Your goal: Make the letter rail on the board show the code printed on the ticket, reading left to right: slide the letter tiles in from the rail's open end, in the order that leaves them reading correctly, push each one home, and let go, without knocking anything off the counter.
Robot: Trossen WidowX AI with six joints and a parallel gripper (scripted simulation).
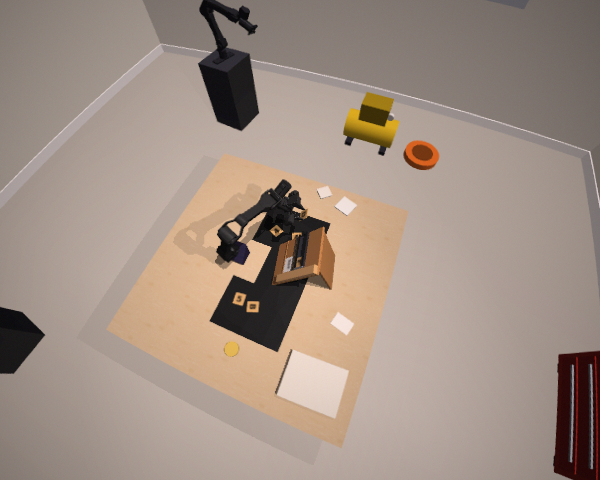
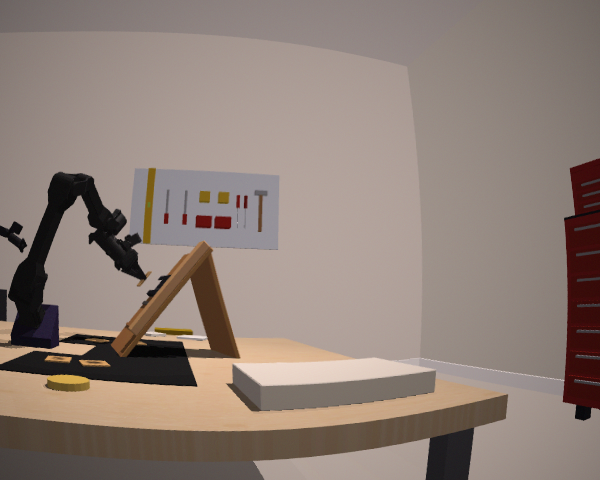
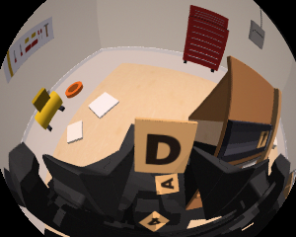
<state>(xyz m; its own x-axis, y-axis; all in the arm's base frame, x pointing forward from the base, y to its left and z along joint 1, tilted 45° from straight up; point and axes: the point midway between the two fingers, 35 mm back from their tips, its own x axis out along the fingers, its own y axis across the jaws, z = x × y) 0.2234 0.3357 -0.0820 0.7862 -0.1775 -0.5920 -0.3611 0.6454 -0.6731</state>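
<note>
My gripper tip is 50 mm short of the white ticket, 240 mm to the left of it and 100 mm above it. The rest, counted from my gripper tip: black mat (70 mm behind, 280 mm to the right, 200 mm below); then white slab (420 mm ahead, 670 mm to the right, 180 mm below).
</note>
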